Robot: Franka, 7 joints.
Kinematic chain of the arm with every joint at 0, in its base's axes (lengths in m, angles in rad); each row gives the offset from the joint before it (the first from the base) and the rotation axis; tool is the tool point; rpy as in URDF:
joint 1: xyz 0 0 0.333 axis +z
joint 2: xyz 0 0 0 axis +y
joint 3: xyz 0 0 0.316 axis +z
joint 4: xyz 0.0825 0 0 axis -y
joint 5: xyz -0.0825 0 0.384 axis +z
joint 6: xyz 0 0 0 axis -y
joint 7: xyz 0.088 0 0 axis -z
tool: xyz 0 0 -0.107 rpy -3.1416 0 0
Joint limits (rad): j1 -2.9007..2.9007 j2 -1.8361..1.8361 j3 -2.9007..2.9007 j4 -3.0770..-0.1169 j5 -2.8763..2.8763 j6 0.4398..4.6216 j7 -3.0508..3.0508
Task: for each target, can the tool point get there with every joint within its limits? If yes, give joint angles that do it. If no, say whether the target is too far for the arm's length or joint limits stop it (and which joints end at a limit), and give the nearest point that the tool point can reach.
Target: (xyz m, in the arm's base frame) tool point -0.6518 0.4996 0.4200
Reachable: yes | joints -0.9123 -1.4854 -1.0190 -0.4545 -1.9183 1.6489 1.6843
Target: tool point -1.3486 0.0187 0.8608
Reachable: no: too far | nearest point -0.7988 0.0111 0.6456 | short by 0.590 m
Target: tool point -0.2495 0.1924 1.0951
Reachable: yes | joints -1.4668 -0.1024 -1.7674 -0.6190 1.0700 3.3000 0.4792
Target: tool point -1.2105 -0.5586 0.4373
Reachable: no: too far | nearest point -0.7766 -0.3584 0.3999 | short by 0.479 m
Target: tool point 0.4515 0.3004 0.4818
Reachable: yes | joints -0.7568 1.5593 1.9813 -2.2815 -2.3335 1.5961 1.5752
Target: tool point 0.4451 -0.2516 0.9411
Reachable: yes | joints -1.8990 0.4846 1.9076 -1.2453 2.3819 2.2187 1.8982
